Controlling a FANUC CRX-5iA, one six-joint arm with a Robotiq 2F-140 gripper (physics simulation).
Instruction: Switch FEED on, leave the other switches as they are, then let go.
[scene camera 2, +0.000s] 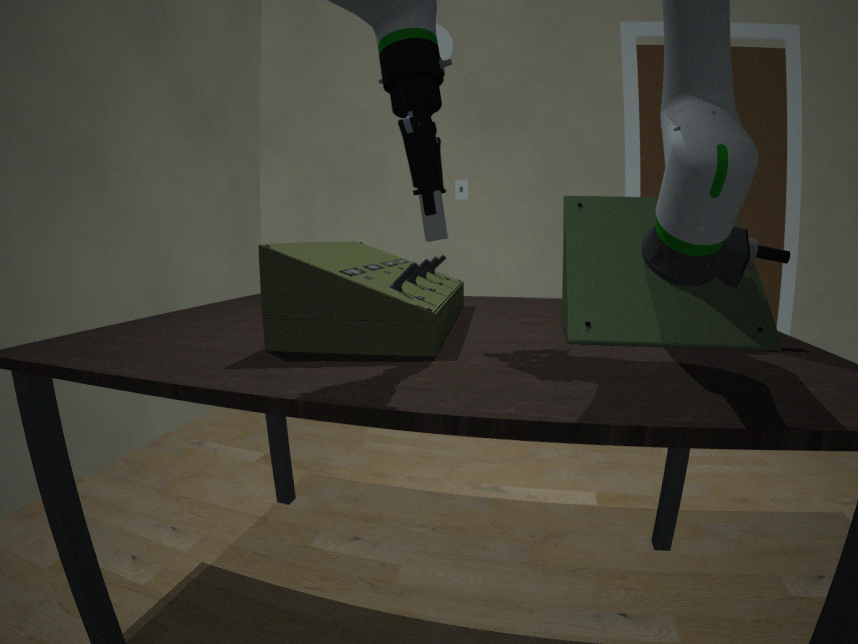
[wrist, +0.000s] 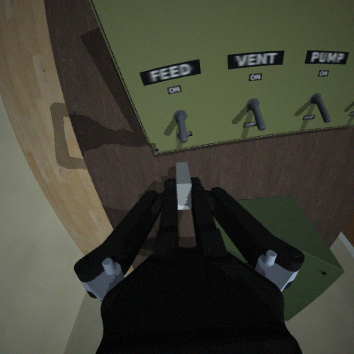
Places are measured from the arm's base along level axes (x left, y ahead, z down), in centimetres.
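Where they show: gripper, fingertip midpoint: (scene camera 2: 436, 239) (wrist: 181, 171); arm's base at its link origin: (scene camera 2: 681, 254).
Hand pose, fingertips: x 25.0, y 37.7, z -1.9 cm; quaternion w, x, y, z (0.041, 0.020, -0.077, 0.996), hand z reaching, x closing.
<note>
Each offset is from my fingertips to the top centre of the thing. Level surfaces: height alone.
The olive-green switch box (scene camera 2: 346, 311) (wrist: 210, 30) stands on the table with a sloped panel. In the wrist view the FEED switch @[dz +3.3, dx +0.3, dy +4.9 cm] (wrist: 182, 126) is at the panel's near left corner, its lever pointing down, away from its ON label. The VENT switch @[dz +3.3, dx -11.4, dy +7.7 cm] (wrist: 257, 114) and the PUMP switch @[dz +3.3, dx -23.0, dy +10.5 cm] (wrist: 321, 108) are to its right, their levers also pointing away from ON. A fourth lever is cut off at the right edge. My gripper (scene camera 2: 434, 225) (wrist: 181, 171) is shut with nothing between its fingers. It hangs above the levers in the scene view, apart from them.
The dark brown table @[dz +16.0 cm] (scene camera 2: 526, 408) (wrist: 150, 175) carries a green angled block (scene camera 2: 609, 277) (wrist: 280, 225) at the right, with the arm's base mounted on it. The arm's elbow side (scene camera 2: 699, 159) rises over that block. A door and a wall are behind.
</note>
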